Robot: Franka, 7 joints.
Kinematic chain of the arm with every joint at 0, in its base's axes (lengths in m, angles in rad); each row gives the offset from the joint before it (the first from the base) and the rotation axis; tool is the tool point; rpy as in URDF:
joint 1: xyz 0 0 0.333 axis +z
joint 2: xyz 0 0 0 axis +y
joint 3: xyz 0 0 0.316 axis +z
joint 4: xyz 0.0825 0 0 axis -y
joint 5: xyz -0.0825 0 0.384 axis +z
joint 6: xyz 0 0 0 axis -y
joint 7: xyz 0.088 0 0 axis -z
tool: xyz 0 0 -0.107 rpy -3.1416 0 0
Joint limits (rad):
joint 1: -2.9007..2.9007
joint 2: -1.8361..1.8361
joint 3: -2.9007..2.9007
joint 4: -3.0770..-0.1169
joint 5: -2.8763..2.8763
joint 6: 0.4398..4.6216
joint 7: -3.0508..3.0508
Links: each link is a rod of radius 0.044 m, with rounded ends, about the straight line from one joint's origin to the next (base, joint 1, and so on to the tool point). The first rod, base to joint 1, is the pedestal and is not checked.
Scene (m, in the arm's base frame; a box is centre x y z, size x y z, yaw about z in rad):
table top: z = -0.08
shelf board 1: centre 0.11 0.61 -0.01 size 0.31 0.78 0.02 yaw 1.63
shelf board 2: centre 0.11 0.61 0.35 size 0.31 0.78 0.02 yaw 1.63
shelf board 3: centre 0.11 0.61 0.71 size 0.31 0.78 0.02 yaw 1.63
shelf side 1: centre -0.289 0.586 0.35 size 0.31 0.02 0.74 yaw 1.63
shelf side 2: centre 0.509 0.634 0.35 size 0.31 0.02 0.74 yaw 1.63
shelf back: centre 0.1 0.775 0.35 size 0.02 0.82 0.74 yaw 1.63
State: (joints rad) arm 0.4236 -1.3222 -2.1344 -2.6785 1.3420 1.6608 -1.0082
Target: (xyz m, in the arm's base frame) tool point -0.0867 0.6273 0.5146
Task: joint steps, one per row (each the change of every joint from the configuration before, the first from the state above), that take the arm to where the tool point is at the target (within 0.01 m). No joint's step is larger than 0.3 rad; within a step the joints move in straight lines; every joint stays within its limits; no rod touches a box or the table.
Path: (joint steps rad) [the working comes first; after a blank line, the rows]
Joints at the target: -1.7500 -0.1596 -2.9007 -1.7913 1.3915 2.0251 -1.0082
Straight joint move there: touches shelf board 2, shelf side 1.

1: -0.2943 0.2638 -0.0958 0.0126 -0.0391 -0.0157 0.0000
2: -0.2943 0.2638 -0.0958 0.0125 -0.0391 -0.0156 0.0000
3: -0.2944 0.2639 -0.0958 0.0126 -0.0391 -0.0157 0.0000
4: -0.2943 0.2638 -0.0958 0.0126 -0.0392 -0.0156 0.0000
5: -0.2943 0.2638 -0.0957 0.0125 -0.0391 -0.0157 0.0000
6: -0.2943 0.2638 -0.0958 0.0126 -0.0391 -0.0156 0.0000
7: -0.2944 0.2638 -0.0958 0.0125 -0.0391 -0.0157 0.0000
8: -0.2943 0.2639 -0.0958 0.0126 -0.0391 -0.0156 0.0000
9: 0.0452 -0.2370 0.0000 0.1967 0.0906 0.1224 0.0000
10: 0.0453 -0.2370 0.0000 0.1967 0.0906 0.1224 0.0000
11: 0.0452 -0.2370 0.0000 0.1966 0.0906 0.1224 0.0000
12: 0.0453 -0.2370 0.0000 0.1967 0.0906 0.1223 0.0000

